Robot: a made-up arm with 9 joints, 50 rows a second.
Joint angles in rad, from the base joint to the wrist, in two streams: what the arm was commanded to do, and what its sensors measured. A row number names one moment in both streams.
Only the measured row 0 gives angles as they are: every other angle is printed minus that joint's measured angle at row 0.
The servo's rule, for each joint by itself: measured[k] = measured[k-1] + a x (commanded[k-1-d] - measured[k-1]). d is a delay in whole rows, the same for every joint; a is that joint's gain. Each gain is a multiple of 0.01, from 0.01 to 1. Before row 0 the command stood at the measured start. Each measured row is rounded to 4 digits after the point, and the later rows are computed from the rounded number. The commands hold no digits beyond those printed.
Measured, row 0: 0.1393, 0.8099, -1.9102, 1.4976, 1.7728, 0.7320, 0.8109, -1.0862, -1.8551
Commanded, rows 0 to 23: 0.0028, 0.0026, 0.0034, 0.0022, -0.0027, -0.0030, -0.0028, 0.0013, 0.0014; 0.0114, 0.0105, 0.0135, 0.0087, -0.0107, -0.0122, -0.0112, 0.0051, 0.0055; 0.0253, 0.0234, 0.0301, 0.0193, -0.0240, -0.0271, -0.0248, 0.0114, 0.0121; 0.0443, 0.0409, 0.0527, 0.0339, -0.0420, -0.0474, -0.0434, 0.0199, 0.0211; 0.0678, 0.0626, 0.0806, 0.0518, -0.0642, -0.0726, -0.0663, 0.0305, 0.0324; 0.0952, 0.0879, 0.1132, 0.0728, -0.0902, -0.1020, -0.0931, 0.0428, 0.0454; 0.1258, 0.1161, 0.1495, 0.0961, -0.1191, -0.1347, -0.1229, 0.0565, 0.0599; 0.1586, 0.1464, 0.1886, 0.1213, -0.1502, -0.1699, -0.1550, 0.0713, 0.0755; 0.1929, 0.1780, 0.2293, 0.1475, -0.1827, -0.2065, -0.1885, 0.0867, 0.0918; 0.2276, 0.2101, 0.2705, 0.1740, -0.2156, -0.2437, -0.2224, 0.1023, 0.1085; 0.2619, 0.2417, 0.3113, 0.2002, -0.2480, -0.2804, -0.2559, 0.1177, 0.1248; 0.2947, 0.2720, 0.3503, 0.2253, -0.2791, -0.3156, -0.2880, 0.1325, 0.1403; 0.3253, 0.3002, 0.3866, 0.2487, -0.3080, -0.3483, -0.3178, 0.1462, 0.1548; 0.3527, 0.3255, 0.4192, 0.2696, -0.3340, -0.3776, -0.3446, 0.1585, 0.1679; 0.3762, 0.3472, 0.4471, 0.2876, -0.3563, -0.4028, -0.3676, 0.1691, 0.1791; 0.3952, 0.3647, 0.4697, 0.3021, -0.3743, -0.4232, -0.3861, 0.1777, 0.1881; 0.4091, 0.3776, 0.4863, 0.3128, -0.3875, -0.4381, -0.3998, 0.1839, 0.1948; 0.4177, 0.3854, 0.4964, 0.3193, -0.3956, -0.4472, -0.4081, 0.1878, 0.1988; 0.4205, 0.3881, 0.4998, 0.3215, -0.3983, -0.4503, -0.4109, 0.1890, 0.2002; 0.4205, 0.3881, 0.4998, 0.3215, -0.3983, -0.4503, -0.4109, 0.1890, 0.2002; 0.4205, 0.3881, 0.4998, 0.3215, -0.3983, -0.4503, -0.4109, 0.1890, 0.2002; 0.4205, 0.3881, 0.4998, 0.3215, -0.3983, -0.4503, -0.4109, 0.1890, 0.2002; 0.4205, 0.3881, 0.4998, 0.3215, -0.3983, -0.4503, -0.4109, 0.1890, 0.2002; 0.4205, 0.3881, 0.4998, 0.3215, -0.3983, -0.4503, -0.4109, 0.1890, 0.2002
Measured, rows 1 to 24: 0.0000, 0.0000, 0.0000, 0.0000, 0.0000, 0.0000, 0.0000, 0.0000, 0.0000; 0.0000, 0.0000, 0.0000, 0.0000, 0.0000, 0.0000, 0.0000, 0.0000, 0.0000; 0.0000, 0.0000, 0.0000, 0.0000, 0.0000, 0.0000, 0.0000, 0.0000, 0.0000; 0.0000, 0.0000, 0.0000, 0.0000, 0.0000, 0.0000, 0.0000, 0.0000, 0.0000; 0.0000, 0.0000, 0.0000, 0.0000, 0.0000, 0.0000, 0.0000, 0.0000, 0.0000; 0.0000, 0.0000, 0.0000, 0.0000, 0.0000, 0.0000, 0.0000, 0.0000, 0.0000; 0.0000, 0.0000, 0.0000, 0.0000, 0.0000, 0.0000, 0.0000, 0.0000, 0.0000; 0.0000, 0.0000, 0.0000, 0.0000, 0.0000, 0.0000, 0.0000, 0.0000, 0.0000; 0.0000, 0.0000, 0.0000, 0.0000, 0.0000, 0.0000, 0.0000, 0.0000, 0.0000; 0.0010, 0.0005, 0.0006, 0.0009, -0.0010, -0.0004, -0.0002, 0.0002, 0.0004; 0.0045, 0.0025, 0.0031, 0.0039, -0.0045, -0.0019, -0.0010, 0.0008, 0.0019; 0.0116, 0.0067, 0.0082, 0.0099, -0.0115, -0.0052, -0.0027, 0.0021, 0.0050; 0.0227, 0.0135, 0.0167, 0.0193, -0.0225, -0.0107, -0.0055, 0.0042, 0.0098; 0.0380, 0.0233, 0.0288, 0.0320, -0.0375, -0.0187, -0.0098, 0.0074, 0.0166; 0.0574, 0.0362, 0.0448, 0.0479, -0.0565, -0.0295, -0.0156, 0.0116, 0.0252; 0.0807, 0.0522, 0.0647, 0.0667, -0.0790, -0.0432, -0.0231, 0.0170, 0.0356; 0.1072, 0.0710, 0.0882, 0.0880, -0.1046, -0.0597, -0.0323, 0.0235, 0.0476; 0.1363, 0.0924, 0.1150, 0.1112, -0.1327, -0.0788, -0.0432, 0.0311, 0.0609; 0.1673, 0.1159, 0.1445, 0.1357, -0.1625, -0.1002, -0.0557, 0.0396, 0.0752; 0.1995, 0.1411, 0.1762, 0.1609, -0.1933, -0.1236, -0.0697, 0.0490, 0.0901; 0.2319, 0.1673, 0.2093, 0.1860, -0.2242, -0.1486, -0.0850, 0.0590, 0.1052; 0.2637, 0.1939, 0.2430, 0.2105, -0.2544, -0.1746, -0.1013, 0.0695, 0.1201; 0.2940, 0.2202, 0.2765, 0.2335, -0.2831, -0.2010, -0.1183, 0.0802, 0.1344; 0.3219, 0.2456, 0.3089, 0.2546, -0.3095, -0.2272, -0.1358, 0.0909, 0.1478
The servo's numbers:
d 9
a 0.34 0.20 0.19 0.39 0.36 0.13 0.07 0.12 0.30

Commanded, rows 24 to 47: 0.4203, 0.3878, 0.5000, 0.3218, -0.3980, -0.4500, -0.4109, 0.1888, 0.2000; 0.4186, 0.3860, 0.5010, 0.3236, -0.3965, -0.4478, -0.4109, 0.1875, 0.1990; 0.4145, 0.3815, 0.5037, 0.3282, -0.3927, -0.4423, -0.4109, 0.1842, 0.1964; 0.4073, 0.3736, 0.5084, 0.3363, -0.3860, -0.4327, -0.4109, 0.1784, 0.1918; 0.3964, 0.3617, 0.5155, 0.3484, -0.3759, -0.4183, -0.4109, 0.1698, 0.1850; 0.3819, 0.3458, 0.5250, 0.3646, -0.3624, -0.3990, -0.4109, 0.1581, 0.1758; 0.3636, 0.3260, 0.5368, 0.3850, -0.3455, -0.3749, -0.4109, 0.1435, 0.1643; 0.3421, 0.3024, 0.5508, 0.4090, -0.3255, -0.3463, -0.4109, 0.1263, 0.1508; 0.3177, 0.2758, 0.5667, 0.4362, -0.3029, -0.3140, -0.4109, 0.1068, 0.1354; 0.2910, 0.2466, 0.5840, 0.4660, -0.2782, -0.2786, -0.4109, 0.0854, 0.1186; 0.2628, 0.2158, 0.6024, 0.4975, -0.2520, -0.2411, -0.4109, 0.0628, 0.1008; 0.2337, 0.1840, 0.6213, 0.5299, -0.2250, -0.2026, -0.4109, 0.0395, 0.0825; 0.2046, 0.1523, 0.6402, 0.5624, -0.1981, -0.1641, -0.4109, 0.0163, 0.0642; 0.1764, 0.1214, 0.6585, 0.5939, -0.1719, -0.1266, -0.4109, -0.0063, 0.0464; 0.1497, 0.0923, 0.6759, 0.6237, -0.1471, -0.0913, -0.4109, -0.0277, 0.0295; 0.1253, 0.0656, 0.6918, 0.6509, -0.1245, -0.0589, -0.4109, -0.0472, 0.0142; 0.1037, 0.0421, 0.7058, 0.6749, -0.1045, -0.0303, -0.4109, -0.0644, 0.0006; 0.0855, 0.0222, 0.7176, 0.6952, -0.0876, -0.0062, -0.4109, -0.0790, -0.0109; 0.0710, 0.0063, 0.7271, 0.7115, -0.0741, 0.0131, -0.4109, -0.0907, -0.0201; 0.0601, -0.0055, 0.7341, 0.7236, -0.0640, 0.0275, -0.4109, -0.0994, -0.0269; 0.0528, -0.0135, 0.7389, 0.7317, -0.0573, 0.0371, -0.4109, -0.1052, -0.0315; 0.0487, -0.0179, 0.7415, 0.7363, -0.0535, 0.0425, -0.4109, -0.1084, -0.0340; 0.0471, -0.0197, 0.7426, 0.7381, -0.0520, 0.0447, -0.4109, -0.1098, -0.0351; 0.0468, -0.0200, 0.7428, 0.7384, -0.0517, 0.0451, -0.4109, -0.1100, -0.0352
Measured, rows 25 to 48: 0.3468, 0.2694, 0.3395, 0.2731, -0.3328, -0.2527, -0.1533, 0.1013, 0.1599; 0.3680, 0.2910, 0.3674, 0.2886, -0.3525, -0.2768, -0.1706, 0.1112, 0.1704; 0.3849, 0.3099, 0.3919, 0.3006, -0.3680, -0.2990, -0.1872, 0.1204, 0.1789; 0.3970, 0.3255, 0.4124, 0.3088, -0.3789, -0.3187, -0.2029, 0.1286, 0.1853; 0.4050, 0.3380, 0.4290, 0.3138, -0.3859, -0.3358, -0.2175, 0.1358, 0.1898; 0.4103, 0.3480, 0.4425, 0.3168, -0.3904, -0.3507, -0.2310, 0.1422, 0.1929; 0.4138, 0.3560, 0.4534, 0.3186, -0.3932, -0.3636, -0.2436, 0.1478, 0.1951; 0.4161, 0.3624, 0.4622, 0.3197, -0.3950, -0.3749, -0.2553, 0.1527, 0.1966; 0.4176, 0.3675, 0.4693, 0.3204, -0.3962, -0.3847, -0.2662, 0.1571, 0.1977; 0.4185, 0.3716, 0.4751, 0.3209, -0.3968, -0.3932, -0.2763, 0.1609, 0.1984; 0.4185, 0.3745, 0.4800, 0.3220, -0.3967, -0.4003, -0.2857, 0.1641, 0.1986; 0.4171, 0.3759, 0.4845, 0.3244, -0.3953, -0.4058, -0.2945, 0.1665, 0.1979; 0.4138, 0.3754, 0.4890, 0.3290, -0.3920, -0.4093, -0.3026, 0.1679, 0.1961; 0.4079, 0.3727, 0.4940, 0.3366, -0.3862, -0.4105, -0.3102, 0.1681, 0.1928; 0.3991, 0.3673, 0.4999, 0.3475, -0.3776, -0.4090, -0.3172, 0.1669, 0.1877; 0.3870, 0.3590, 0.5069, 0.3621, -0.3660, -0.4046, -0.3238, 0.1641, 0.1807; 0.3717, 0.3477, 0.5152, 0.3804, -0.3514, -0.3970, -0.3299, 0.1596, 0.1717; 0.3533, 0.3333, 0.5250, 0.4022, -0.3339, -0.3862, -0.3356, 0.1533, 0.1608; 0.3321, 0.3160, 0.5362, 0.4271, -0.3138, -0.3722, -0.3409, 0.1452, 0.1481; 0.3085, 0.2960, 0.5488, 0.4546, -0.2916, -0.3552, -0.3458, 0.1353, 0.1339; 0.2831, 0.2736, 0.5626, 0.4840, -0.2676, -0.3354, -0.3504, 0.1238, 0.1185; 0.2564, 0.2493, 0.5773, 0.5146, -0.2426, -0.3131, -0.3546, 0.1109, 0.1022; 0.2292, 0.2237, 0.5927, 0.5455, -0.2171, -0.2889, -0.3585, 0.0968, 0.0855; 0.2022, 0.1974, 0.6085, 0.5760, -0.1919, -0.2632, -0.3622, 0.0819, 0.0687
